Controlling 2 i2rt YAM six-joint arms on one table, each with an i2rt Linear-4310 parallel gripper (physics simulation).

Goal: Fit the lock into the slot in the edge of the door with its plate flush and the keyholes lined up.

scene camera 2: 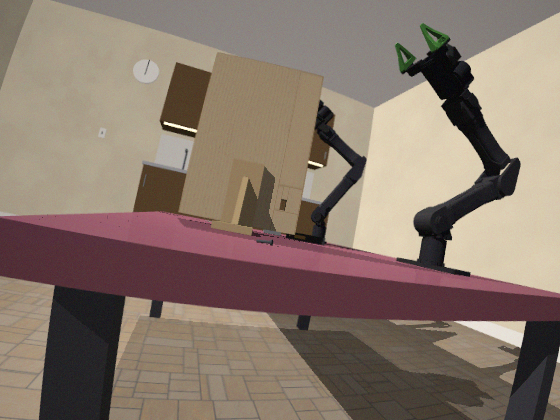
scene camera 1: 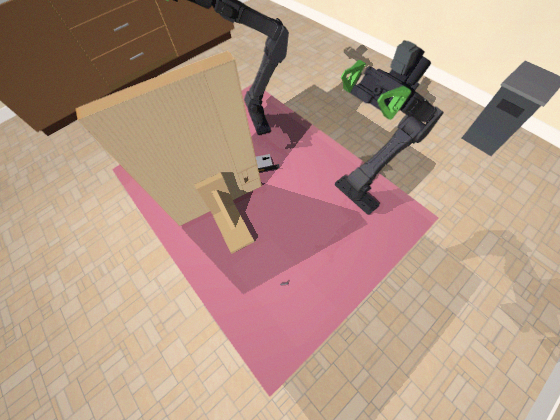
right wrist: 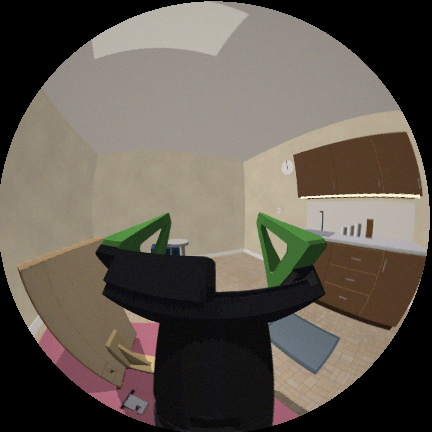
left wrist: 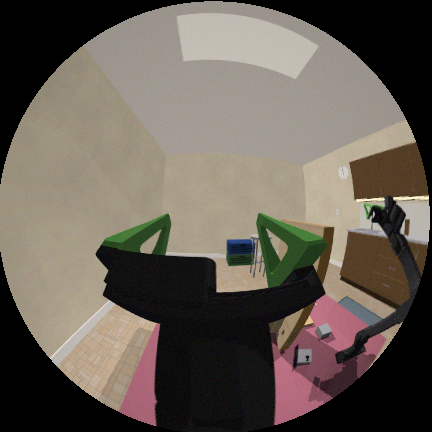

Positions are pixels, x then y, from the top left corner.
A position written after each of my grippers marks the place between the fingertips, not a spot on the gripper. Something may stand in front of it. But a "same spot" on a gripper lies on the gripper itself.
my left gripper: scene camera 2 408, 34; scene camera 1; left wrist; not seen in the right wrist view (out of frame)
same spot on my left gripper: (left wrist: 179, 278) = (scene camera 1: 390, 77)
same spot on tan door: (scene camera 2: 255, 111) = (scene camera 1: 184, 145)
